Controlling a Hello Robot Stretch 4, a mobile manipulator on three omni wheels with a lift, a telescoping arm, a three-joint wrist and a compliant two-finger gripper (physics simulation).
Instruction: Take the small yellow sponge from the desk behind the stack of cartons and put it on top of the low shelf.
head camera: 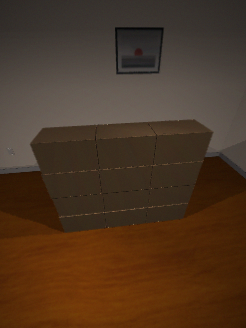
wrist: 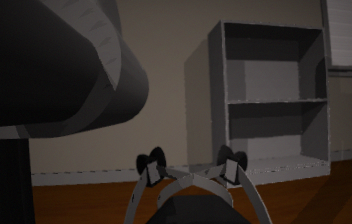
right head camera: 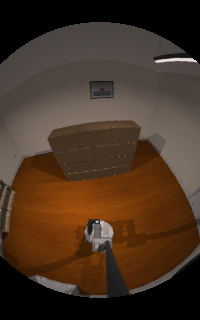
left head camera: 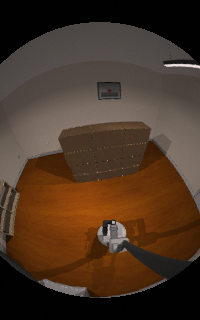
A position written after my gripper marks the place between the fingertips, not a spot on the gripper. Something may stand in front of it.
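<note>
My gripper [wrist: 191, 158] visible. Stack of brown cartons [head camera: 112, 175], framed picture [head camera: 138, 49]. Stack of brown cartons [right head camera: 88, 150] again. Stack of brown cartons [left head camera: 116, 148] too.
</note>
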